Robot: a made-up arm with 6 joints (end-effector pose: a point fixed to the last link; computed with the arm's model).
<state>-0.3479 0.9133 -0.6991 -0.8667 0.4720 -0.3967</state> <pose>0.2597 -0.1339 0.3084 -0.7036 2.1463 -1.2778</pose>
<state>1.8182 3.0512 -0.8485 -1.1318 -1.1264 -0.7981</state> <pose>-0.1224 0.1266 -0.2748 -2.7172 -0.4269 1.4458</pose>
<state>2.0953 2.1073 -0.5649 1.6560 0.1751 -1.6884</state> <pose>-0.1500 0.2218 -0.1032 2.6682 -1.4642 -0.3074</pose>
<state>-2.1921 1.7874 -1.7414 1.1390 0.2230 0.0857</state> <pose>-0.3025 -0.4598 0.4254 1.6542 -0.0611 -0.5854</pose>
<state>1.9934 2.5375 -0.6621 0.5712 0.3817 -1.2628</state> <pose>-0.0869 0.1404 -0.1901 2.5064 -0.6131 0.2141</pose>
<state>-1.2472 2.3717 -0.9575 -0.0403 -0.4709 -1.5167</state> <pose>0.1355 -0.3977 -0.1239 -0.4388 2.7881 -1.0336</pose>
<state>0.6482 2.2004 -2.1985 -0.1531 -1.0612 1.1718</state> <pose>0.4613 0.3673 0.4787 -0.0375 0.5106 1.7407</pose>
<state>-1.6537 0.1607 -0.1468 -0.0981 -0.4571 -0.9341</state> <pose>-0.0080 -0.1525 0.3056 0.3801 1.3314 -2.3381</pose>
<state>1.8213 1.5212 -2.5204 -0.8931 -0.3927 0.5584</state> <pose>-0.0762 0.1690 0.8226 -0.3844 -0.1669 1.5405</pose>
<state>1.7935 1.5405 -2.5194 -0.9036 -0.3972 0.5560</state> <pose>-0.0752 0.1847 0.8186 -0.4063 -0.1576 1.5033</pose>
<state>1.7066 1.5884 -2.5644 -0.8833 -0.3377 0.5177</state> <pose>-0.0563 0.2101 0.8168 -0.4115 -0.0758 1.3888</pose>
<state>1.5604 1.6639 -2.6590 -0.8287 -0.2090 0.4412</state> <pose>-0.0138 0.2382 0.8155 -0.3942 0.0749 1.1956</pose>
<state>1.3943 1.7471 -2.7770 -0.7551 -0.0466 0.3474</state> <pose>0.0421 0.2548 0.8116 -0.3631 0.2459 0.9787</pose>
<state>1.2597 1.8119 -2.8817 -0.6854 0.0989 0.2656</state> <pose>0.0891 0.2549 0.8064 -0.3329 0.3840 0.8094</pose>
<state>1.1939 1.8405 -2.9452 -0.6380 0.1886 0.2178</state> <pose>0.1105 0.2464 0.8043 -0.3128 0.4576 0.7330</pose>
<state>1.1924 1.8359 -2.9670 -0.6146 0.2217 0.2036</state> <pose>0.1087 0.2365 0.8070 -0.3016 0.4732 0.7387</pose>
